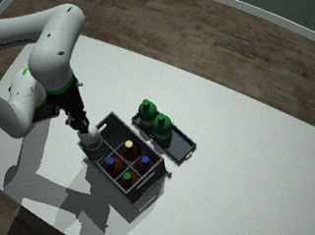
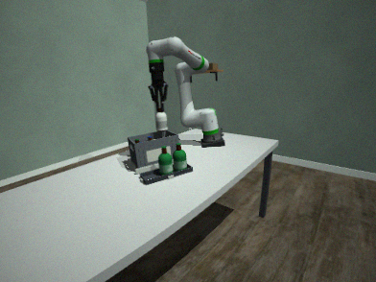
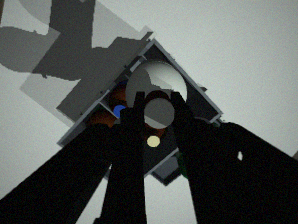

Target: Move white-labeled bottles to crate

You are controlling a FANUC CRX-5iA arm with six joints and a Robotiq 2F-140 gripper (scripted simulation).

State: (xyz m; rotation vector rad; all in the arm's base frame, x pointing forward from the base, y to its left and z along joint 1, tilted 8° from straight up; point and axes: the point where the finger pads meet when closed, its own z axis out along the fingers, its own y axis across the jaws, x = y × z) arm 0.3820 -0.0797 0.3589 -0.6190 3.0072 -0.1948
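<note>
The white-labeled bottle lies 8 cm below my hand. Also, from my hand: dark tray: 33 cm below, 19 cm to the left, 18 cm ahead; then dark crate: 26 cm below, 10 cm ahead, 1 cm to the left.
</note>
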